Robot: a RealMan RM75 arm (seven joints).
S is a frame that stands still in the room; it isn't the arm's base.
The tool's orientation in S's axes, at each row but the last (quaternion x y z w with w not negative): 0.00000, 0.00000, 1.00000, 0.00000; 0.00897, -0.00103, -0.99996, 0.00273; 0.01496, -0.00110, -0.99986, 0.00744; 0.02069, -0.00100, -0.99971, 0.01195; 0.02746, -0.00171, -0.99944, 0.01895; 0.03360, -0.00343, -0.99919, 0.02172
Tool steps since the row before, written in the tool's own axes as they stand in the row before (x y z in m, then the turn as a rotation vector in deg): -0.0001, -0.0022, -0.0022, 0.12, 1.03, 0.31; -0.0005, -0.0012, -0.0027, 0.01, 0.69, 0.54; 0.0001, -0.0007, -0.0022, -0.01, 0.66, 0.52; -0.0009, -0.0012, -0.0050, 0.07, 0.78, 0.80; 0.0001, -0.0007, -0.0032, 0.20, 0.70, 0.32; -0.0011, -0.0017, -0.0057, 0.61, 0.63, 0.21
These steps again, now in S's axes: 0.0001, 0.0022, -0.0022, -0.12, -1.03, 0.31; 0.0005, 0.0012, -0.0027, -0.02, -0.69, 0.54; 0.0000, 0.0007, -0.0022, 0.00, -0.66, 0.52; 0.0011, 0.0012, -0.0050, -0.08, -0.78, 0.80; 0.0000, 0.0007, -0.0032, -0.19, -0.71, 0.31; 0.0014, 0.0017, -0.0056, -0.59, -0.65, 0.17
